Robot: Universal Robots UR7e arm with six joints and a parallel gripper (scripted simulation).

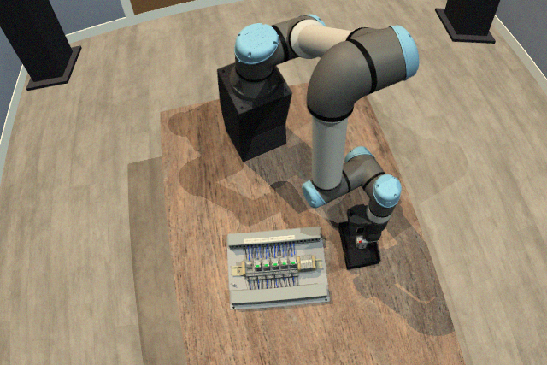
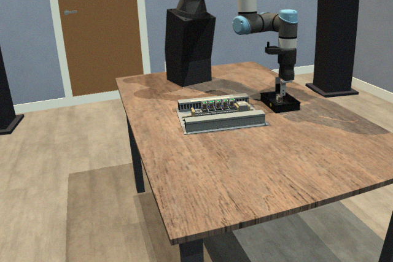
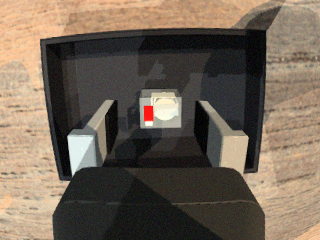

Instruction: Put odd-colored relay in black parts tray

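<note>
Right now the black parts tray is 5 cm below my hand. From my hand the other things lie so: grey relay panel (6 cm ahead, 28 cm to the right, 5 cm below).
</note>
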